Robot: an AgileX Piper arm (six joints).
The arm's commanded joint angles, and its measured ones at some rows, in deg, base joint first. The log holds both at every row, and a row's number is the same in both.
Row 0, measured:
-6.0, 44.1, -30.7, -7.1, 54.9, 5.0
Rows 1 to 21, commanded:
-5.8, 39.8, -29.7, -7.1, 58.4, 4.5
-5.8, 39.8, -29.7, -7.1, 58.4, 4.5
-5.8, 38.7, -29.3, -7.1, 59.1, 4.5
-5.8, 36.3, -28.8, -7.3, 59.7, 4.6
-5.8, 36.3, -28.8, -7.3, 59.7, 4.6
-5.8, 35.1, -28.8, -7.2, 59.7, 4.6
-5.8, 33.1, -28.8, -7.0, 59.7, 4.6
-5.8, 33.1, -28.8, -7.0, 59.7, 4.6
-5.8, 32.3, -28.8, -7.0, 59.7, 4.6
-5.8, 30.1, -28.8, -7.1, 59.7, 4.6
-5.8, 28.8, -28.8, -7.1, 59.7, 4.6
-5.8, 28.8, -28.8, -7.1, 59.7, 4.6
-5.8, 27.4, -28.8, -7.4, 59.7, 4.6
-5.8, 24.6, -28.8, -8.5, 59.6, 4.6
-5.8, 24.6, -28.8, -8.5, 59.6, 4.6
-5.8, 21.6, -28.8, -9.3, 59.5, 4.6
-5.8, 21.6, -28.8, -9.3, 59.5, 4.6
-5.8, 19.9, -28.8, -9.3, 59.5, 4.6
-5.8, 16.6, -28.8, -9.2, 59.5, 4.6
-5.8, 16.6, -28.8, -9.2, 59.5, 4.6
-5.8, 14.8, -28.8, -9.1, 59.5, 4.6
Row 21, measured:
-6.0, 19.3, -29.0, -8.6, 59.6, 5.0
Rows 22 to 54, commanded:
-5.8, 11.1, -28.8, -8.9, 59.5, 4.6
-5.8, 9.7, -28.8, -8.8, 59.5, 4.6
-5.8, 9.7, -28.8, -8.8, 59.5, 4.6
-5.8, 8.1, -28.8, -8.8, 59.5, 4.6
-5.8, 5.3, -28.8, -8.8, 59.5, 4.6
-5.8, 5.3, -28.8, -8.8, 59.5, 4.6
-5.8, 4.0, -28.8, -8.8, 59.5, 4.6
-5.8, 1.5, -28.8, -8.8, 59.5, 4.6
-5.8, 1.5, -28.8, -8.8, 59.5, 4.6
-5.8, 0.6, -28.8, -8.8, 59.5, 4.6
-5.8, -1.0, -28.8, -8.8, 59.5, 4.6
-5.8, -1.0, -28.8, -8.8, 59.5, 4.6
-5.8, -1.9, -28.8, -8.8, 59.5, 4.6
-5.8, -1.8, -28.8, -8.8, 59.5, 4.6
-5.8, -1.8, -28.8, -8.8, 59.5, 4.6
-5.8, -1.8, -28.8, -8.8, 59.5, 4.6
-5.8, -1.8, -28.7, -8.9, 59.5, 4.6
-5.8, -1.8, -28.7, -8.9, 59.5, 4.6
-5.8, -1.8, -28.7, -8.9, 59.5, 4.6
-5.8, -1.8, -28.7, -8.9, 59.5, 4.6
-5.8, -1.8, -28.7, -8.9, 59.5, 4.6
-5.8, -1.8, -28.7, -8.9, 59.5, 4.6
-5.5, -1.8, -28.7, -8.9, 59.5, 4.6
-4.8, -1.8, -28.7, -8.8, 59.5, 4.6
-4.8, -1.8, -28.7, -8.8, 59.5, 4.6
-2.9, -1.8, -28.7, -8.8, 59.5, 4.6
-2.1, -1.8, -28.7, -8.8, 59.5, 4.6
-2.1, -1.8, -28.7, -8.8, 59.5, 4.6
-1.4, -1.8, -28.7, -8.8, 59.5, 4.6
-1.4, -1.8, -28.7, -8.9, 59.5, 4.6
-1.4, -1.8, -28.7, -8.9, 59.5, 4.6
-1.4, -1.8, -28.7, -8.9, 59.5, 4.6
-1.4, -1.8, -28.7, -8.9, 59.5, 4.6
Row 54, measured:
-1.5, -0.3, -29.0, -8.6, 59.6, 5.0
